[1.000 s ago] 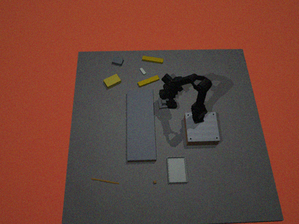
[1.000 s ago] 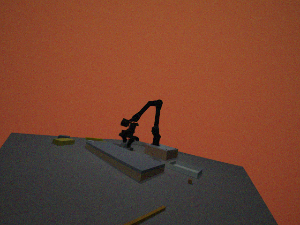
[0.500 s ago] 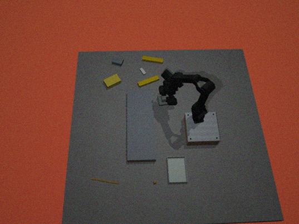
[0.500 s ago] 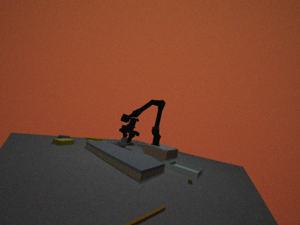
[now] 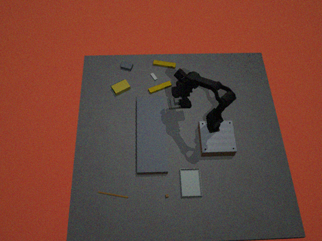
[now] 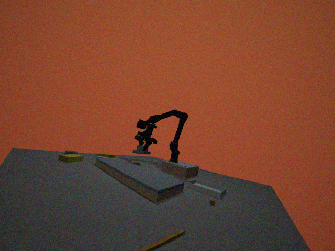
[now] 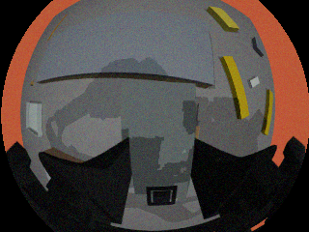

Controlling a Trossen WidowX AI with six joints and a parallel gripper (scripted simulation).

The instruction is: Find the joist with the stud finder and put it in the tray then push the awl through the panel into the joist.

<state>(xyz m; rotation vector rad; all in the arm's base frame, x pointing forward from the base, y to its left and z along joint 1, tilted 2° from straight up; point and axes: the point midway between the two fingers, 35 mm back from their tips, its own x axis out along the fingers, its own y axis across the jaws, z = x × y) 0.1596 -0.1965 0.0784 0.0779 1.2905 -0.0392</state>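
My gripper tip is 12 cm above the awl, 8 cm to the left of it and 2 cm past it. Round my gripper tip: white piece (31 cm to the right, 12 cm below, 9 cm ahead); stud finder (2 cm behind, 2 cm above); tray (48 cm to the left, 11 cm below, 5 cm ahead).
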